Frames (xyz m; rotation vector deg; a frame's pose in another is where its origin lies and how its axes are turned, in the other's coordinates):
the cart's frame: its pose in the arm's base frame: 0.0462 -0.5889 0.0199 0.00 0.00 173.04
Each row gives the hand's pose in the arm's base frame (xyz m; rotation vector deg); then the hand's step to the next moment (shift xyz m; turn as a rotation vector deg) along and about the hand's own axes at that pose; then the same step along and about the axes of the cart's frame.
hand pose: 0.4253 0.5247 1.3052 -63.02 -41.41 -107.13
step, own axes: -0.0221 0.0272 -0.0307 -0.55 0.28 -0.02
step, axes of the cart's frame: -0.0204 0.0273 -0.0318 -0.38 -0.09 -0.48
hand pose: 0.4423 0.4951 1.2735 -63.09 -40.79 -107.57
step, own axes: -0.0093 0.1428 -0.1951 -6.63 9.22 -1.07
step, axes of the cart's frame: -0.0705 0.2138 -0.0885 -9.64 1.84 -5.81
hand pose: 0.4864 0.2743 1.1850 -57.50 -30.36 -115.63
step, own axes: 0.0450 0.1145 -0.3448 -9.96 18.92 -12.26
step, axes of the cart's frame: 0.0457 0.3221 -0.1679 -14.83 12.74 -15.01
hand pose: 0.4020 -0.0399 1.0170 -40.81 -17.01 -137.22
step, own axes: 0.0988 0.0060 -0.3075 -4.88 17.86 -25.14
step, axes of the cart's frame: 0.1692 0.1892 -0.1999 -6.25 20.28 -22.90
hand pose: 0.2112 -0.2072 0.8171 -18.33 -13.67 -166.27
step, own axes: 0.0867 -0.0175 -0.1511 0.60 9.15 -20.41
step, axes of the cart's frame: 0.1122 0.0412 -0.1279 0.96 12.88 -18.27
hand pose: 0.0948 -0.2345 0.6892 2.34 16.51 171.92
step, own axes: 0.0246 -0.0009 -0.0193 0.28 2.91 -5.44
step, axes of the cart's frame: 0.0249 0.0026 -0.0188 0.38 3.89 -4.78
